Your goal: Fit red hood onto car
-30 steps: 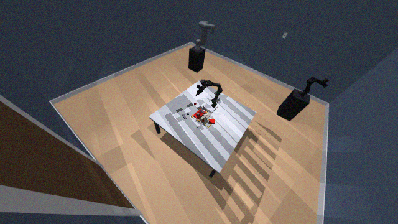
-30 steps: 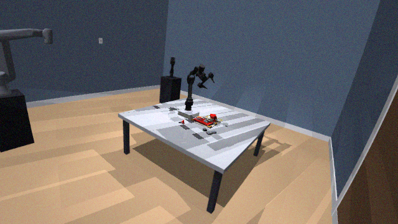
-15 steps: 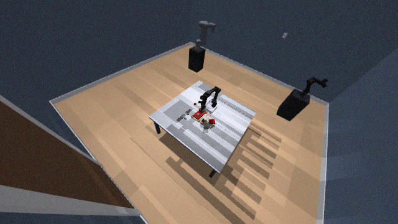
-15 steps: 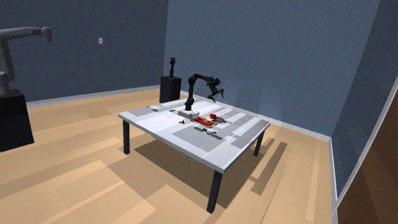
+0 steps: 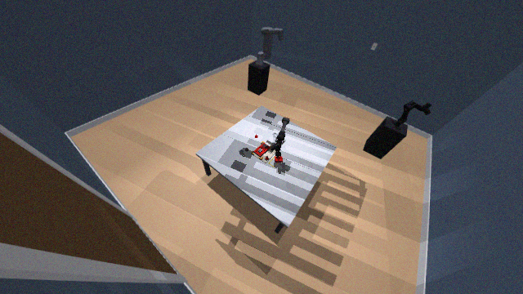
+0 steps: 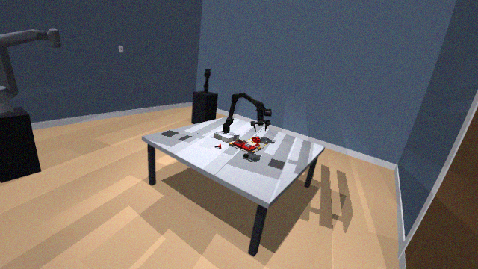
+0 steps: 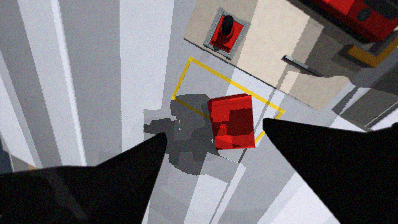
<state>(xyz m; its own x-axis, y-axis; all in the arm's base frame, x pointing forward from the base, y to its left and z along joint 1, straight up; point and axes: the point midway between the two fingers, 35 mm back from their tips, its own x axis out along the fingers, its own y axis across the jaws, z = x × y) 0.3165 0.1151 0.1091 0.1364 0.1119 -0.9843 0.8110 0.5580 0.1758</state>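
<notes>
Now: gripper tip 40 mm past the red hood, 20 mm to the right of it and 100 mm above it. The rest, counted from my gripper tip: wheel: 80 mm ahead, 370 mm to the right, 110 mm below; beige jig: 20 mm behind, 190 mm to the right, 110 mm below.
</notes>
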